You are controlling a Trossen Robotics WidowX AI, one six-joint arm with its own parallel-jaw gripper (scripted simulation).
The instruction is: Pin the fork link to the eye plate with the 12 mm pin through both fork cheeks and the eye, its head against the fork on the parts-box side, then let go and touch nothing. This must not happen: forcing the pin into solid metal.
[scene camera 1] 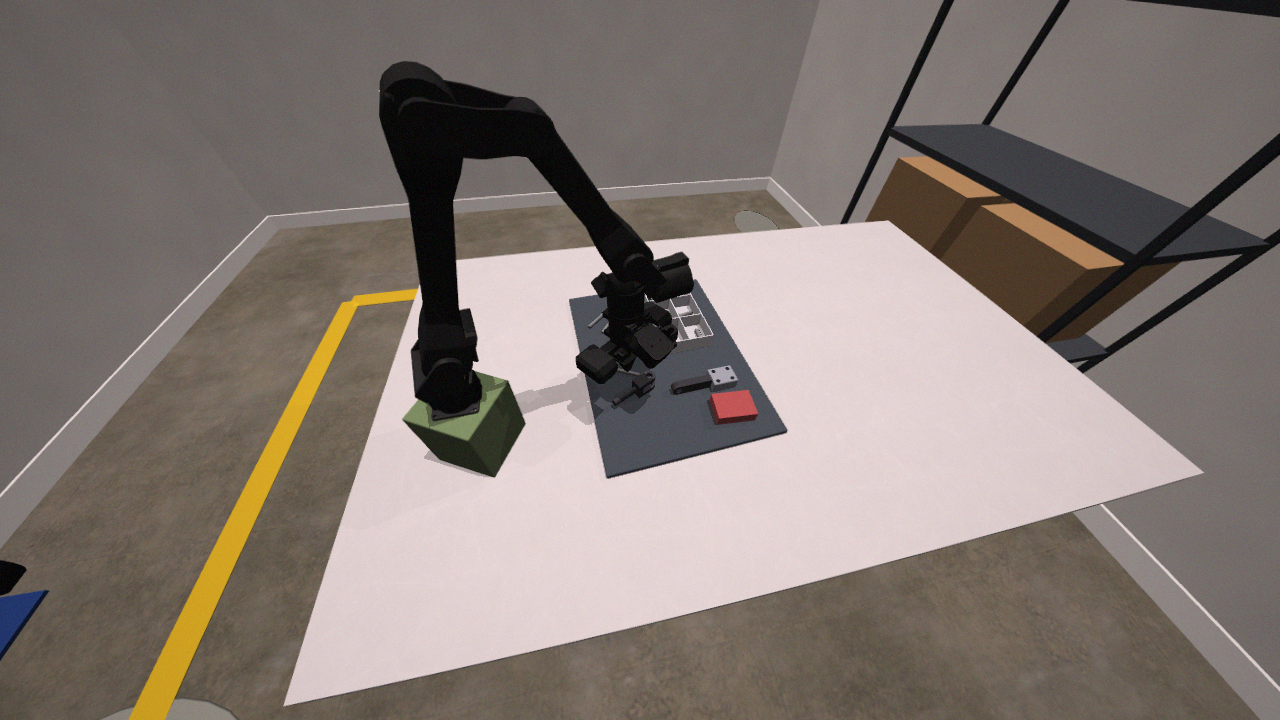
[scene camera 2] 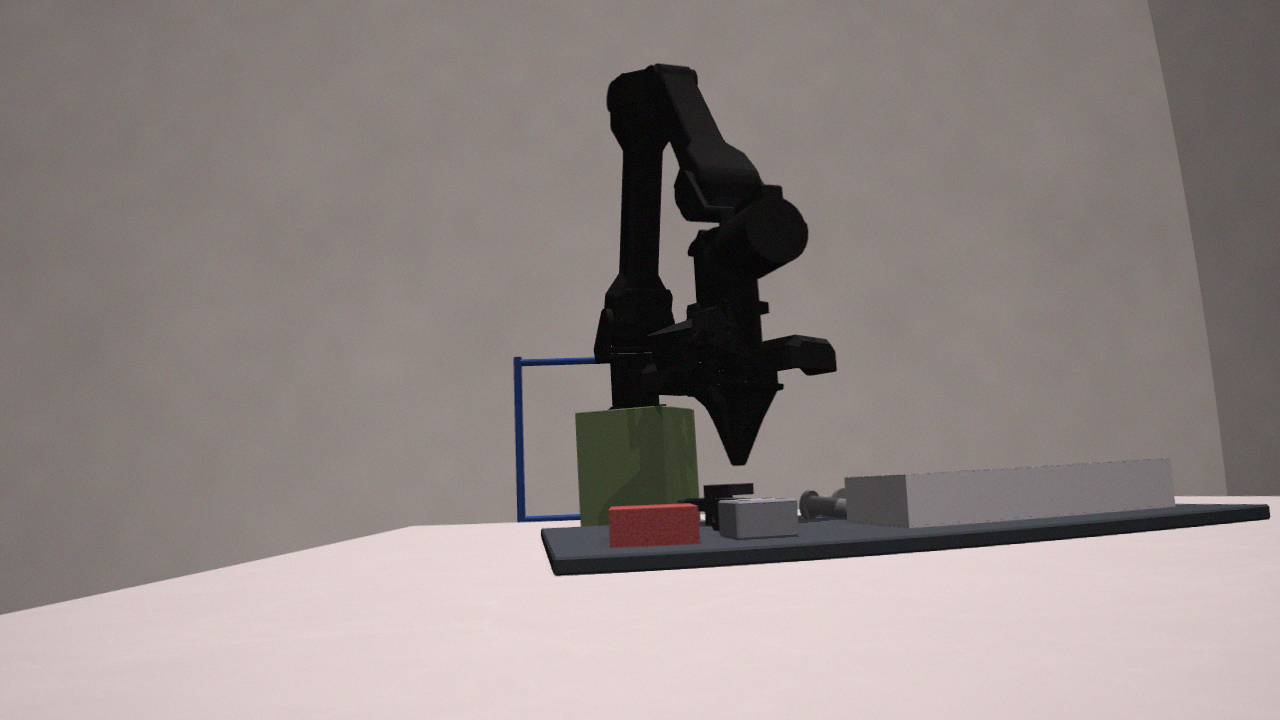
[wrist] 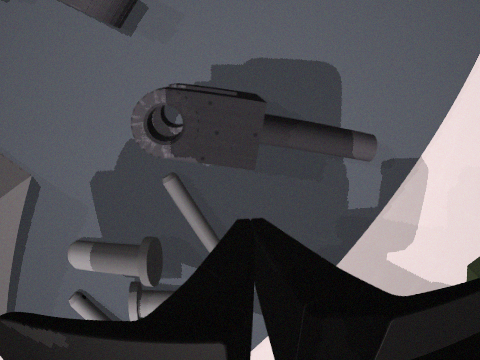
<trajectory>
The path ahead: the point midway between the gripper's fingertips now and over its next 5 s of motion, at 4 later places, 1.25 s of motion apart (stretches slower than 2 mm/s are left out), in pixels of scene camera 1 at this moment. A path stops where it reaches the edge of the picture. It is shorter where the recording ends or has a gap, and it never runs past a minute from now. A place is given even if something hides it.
My gripper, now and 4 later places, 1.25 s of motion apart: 627,369; 631,372; 633,377; 637,379; 639,382
</trajectory>
